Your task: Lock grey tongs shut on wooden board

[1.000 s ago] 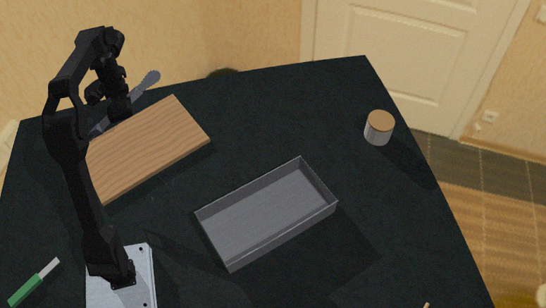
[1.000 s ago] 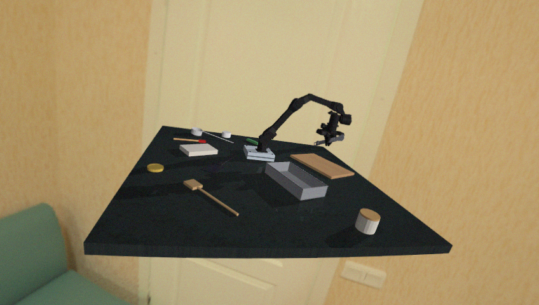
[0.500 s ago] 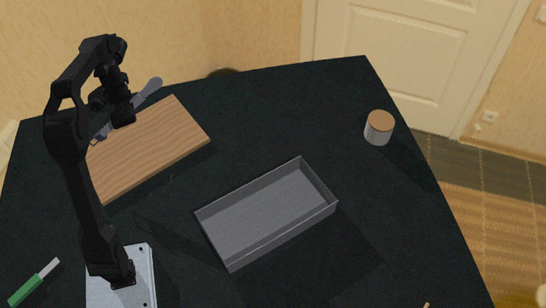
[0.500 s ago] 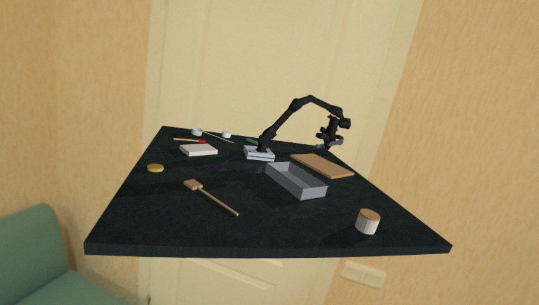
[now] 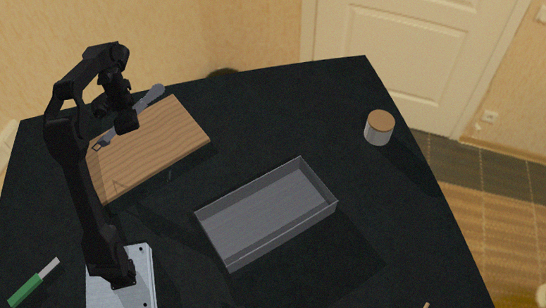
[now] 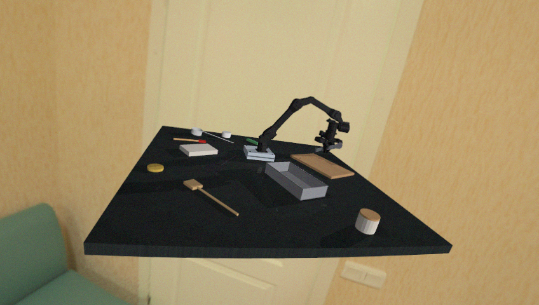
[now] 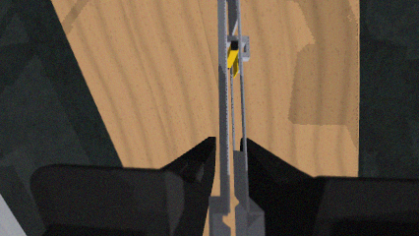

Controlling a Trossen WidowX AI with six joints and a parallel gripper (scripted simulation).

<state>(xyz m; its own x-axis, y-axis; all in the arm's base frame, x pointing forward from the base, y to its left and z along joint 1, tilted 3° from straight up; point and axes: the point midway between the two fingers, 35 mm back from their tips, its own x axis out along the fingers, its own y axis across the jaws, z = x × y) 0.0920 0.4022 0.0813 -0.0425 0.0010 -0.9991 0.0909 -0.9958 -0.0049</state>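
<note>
Right now my gripper tip is 8 cm above the wooden board. From my gripper tip the other things lie so: grey roasting tin 34 cm to the right, 29 cm ahead, 6 cm below; white block 78 cm to the right, 9 cm behind, 8 cm below; yellow lock piece 5 cm behind, 1 cm above.
</note>
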